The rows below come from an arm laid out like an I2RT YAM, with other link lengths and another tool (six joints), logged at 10 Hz.
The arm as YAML. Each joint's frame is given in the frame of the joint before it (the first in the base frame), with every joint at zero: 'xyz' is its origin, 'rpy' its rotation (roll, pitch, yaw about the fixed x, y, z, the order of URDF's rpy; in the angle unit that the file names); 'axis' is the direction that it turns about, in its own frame. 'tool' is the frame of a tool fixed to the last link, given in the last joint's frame.
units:
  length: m
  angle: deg
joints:
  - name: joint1
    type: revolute
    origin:
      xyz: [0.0, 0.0, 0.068]
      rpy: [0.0, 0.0, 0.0]
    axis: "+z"
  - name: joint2
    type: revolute
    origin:
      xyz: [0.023, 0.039, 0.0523]
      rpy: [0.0, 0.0, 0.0]
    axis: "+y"
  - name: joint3
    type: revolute
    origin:
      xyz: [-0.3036, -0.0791, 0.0]
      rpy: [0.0, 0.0, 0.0]
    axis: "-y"
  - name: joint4
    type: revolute
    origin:
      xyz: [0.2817, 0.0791, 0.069]
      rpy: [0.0, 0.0, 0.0]
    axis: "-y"
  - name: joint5
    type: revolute
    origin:
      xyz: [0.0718, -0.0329, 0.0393]
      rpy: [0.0, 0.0, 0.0]
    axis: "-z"
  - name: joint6
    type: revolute
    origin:
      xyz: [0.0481, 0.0, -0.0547]
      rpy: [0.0, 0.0, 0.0]
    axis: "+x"
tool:
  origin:
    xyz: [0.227, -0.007, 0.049]
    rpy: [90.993, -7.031, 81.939]
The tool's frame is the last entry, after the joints.
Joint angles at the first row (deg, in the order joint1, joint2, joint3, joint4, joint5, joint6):
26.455, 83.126, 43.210, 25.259, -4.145, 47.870
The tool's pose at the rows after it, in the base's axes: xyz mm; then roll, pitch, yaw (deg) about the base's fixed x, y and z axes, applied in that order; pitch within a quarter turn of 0, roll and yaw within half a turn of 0:
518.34, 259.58, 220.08, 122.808, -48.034, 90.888
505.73, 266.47, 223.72, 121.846, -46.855, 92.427
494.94, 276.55, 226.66, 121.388, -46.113, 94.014
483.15, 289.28, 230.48, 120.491, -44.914, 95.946
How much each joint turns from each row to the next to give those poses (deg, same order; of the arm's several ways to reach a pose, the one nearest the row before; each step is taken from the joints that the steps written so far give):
2.278, -1.874, -1.017, -1.008, 1.492, -1.213
1.762, -1.898, -0.912, -1.002, 1.245, -1.064
1.715, -1.208, -0.313, -0.979, 0.650, -0.658
2.354, -1.004, -0.115, -0.908, 1.375, -1.035

